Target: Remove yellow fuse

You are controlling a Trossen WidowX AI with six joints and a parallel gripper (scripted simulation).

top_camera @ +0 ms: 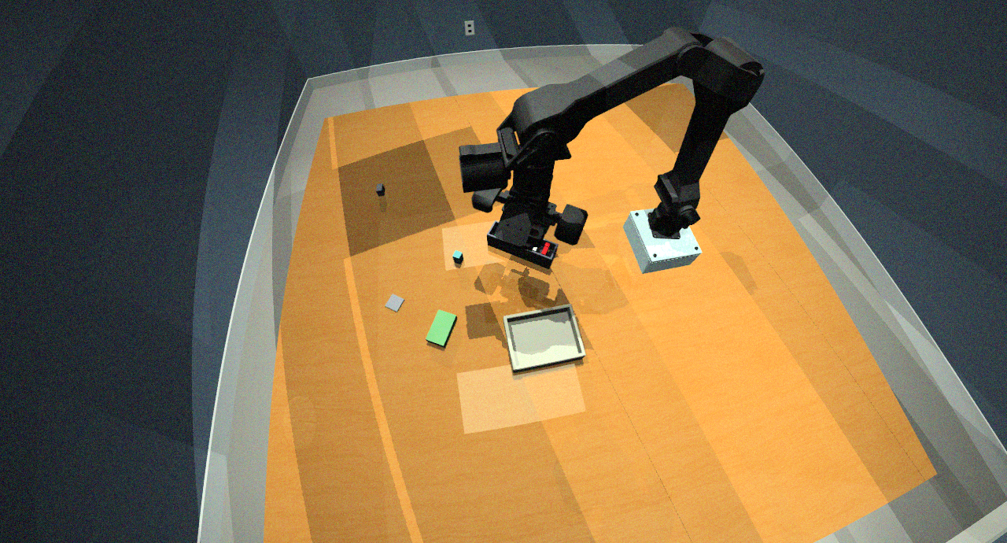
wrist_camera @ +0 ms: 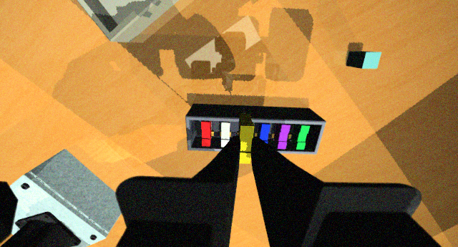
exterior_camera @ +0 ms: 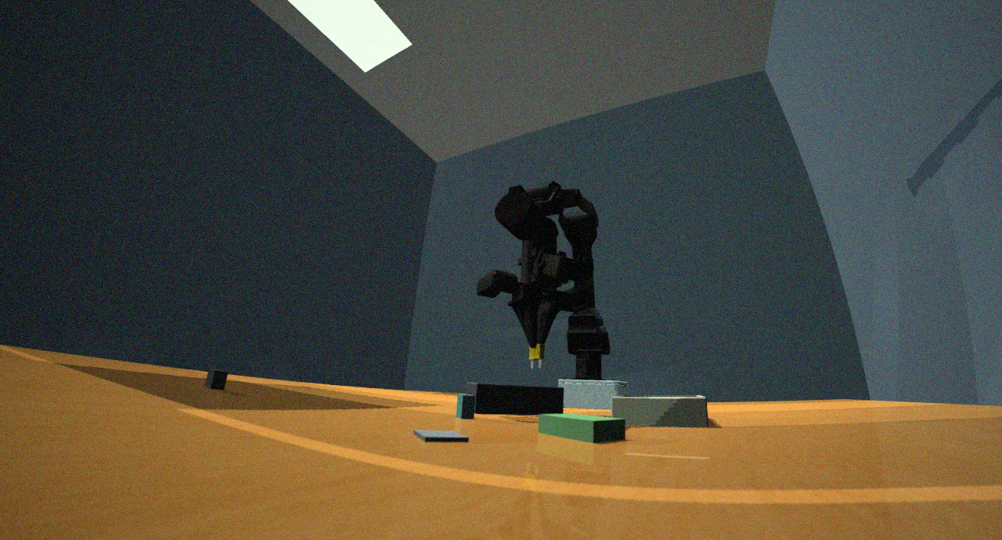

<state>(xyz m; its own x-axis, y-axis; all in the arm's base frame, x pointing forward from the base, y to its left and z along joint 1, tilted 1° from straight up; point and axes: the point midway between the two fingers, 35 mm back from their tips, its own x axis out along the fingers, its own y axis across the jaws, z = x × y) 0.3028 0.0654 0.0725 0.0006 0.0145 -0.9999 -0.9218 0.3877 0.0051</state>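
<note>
Now: gripper tip 170 mm to the right of the white tray, 90 mm above it and 40 mm past it. Round my gripper tip: green flat block: 160 mm ahead, 150 mm to the left, 90 mm below; yellow fuse: 10 mm below; teal cube: 140 mm ahead, 80 mm below.
</note>
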